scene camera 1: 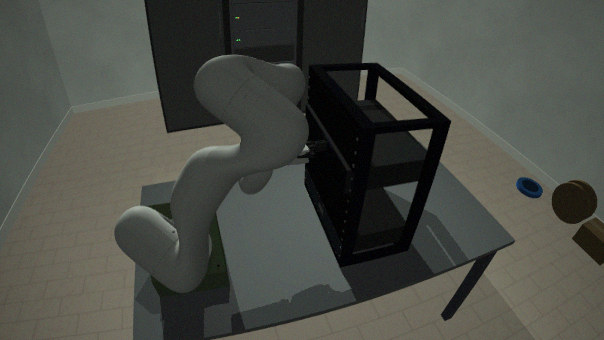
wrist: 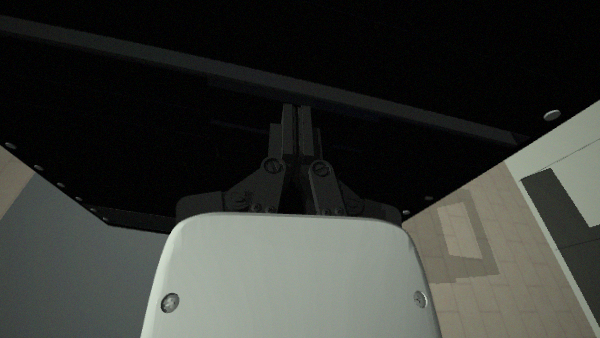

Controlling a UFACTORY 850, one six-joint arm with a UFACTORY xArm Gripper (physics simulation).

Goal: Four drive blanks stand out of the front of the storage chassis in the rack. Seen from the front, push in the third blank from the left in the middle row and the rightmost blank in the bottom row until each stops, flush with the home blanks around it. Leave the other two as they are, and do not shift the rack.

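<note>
The black rack [scene camera 1: 428, 185] stands upright on the table. The front of the storage chassis [wrist: 150, 125] is almost black in the wrist view, with a long grey strip [scene camera 1: 329, 136] [wrist: 165, 59] running across it. My gripper [scene camera 1: 326, 145] [wrist: 293, 121] is shut and empty. Its fingertips are at the dark front, just below the strip in the wrist view; whether they touch it I cannot tell. Faint bluish bands show near the fingertips. Individual drive blanks, their rows and how far they stand out cannot be made out.
The rack stands on the grey table [scene camera 1: 280, 250], in front of the arm, whose base is on a green plate [scene camera 1: 218, 270]. A dark cabinet [scene camera 1: 192, 65] stands behind the table. A blue ring [scene camera 1: 521, 189], a round brown object [scene camera 1: 574, 202] and a brown box [scene camera 1: 592, 240] are at the right.
</note>
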